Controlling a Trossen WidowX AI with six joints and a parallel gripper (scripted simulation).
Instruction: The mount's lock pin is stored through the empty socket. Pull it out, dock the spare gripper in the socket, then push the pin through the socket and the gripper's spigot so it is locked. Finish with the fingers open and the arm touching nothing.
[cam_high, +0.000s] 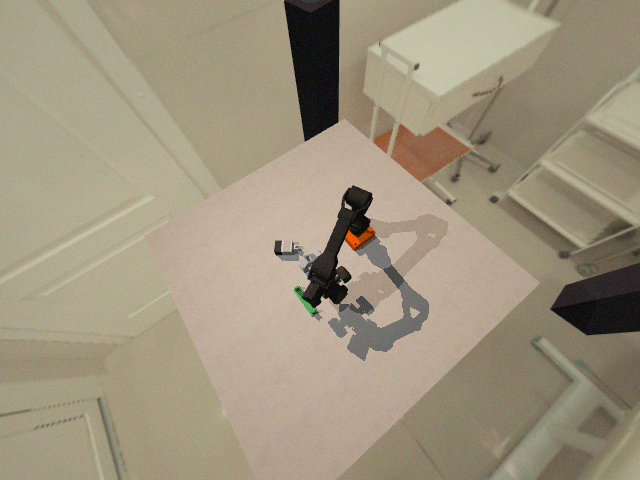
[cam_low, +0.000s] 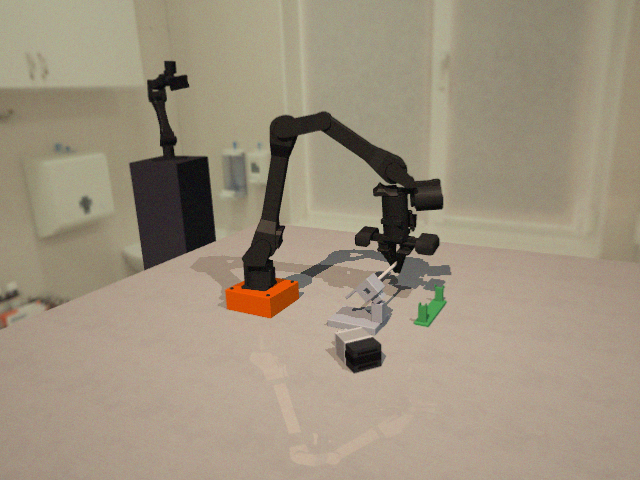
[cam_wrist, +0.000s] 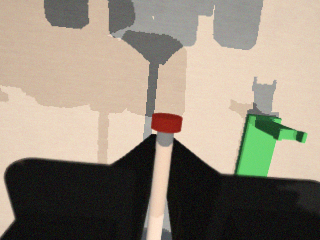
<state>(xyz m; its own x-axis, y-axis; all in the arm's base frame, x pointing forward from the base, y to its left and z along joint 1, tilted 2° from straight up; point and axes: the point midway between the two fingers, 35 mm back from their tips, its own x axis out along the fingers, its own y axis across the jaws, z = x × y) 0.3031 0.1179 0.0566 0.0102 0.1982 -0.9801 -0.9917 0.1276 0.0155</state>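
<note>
Now: the green stand 9 cm ahead of my gripper tip, 7 cm to the right of it and 4 cm below it. From my gripper tip the other things lie so: grey mount (3 cm behind, 16 cm to the right, 1 cm below); then spare gripper (2 cm behind, 30 cm to the right, 4 cm below).
</note>
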